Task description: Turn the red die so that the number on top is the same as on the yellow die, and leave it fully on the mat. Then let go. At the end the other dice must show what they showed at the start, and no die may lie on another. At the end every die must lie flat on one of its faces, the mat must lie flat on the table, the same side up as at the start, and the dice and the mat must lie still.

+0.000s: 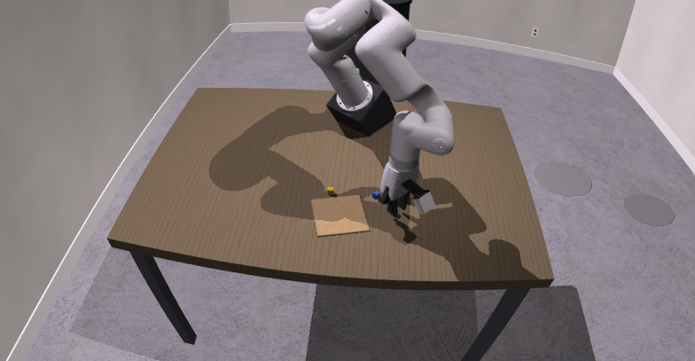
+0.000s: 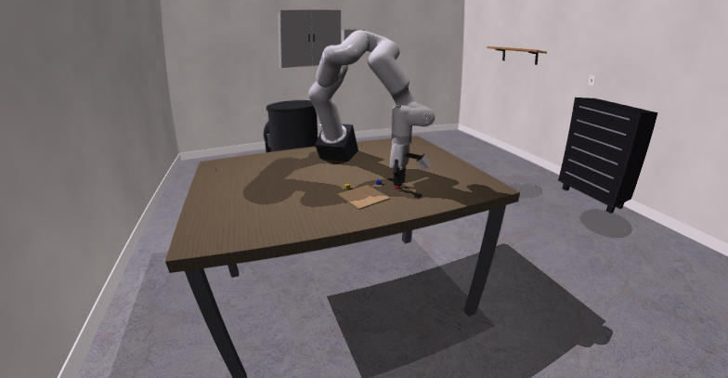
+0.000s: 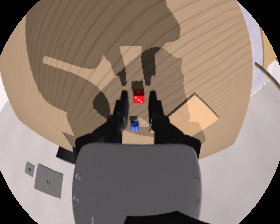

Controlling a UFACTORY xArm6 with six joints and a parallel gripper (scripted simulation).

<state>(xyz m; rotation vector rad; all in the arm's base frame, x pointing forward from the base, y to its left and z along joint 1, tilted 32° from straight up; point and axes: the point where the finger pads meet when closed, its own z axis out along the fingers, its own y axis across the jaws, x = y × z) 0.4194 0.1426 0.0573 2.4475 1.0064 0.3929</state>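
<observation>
Right now the red die is 3 cm below my hand and 1 cm behind it. From my hand the other things lie so: tan mat: 16 cm to the right, 4 cm below; yellow die: 18 cm to the right, 9 cm behind, 3 cm below; blue die: 7 cm behind, 5 cm to the right, 3 cm below.
</observation>
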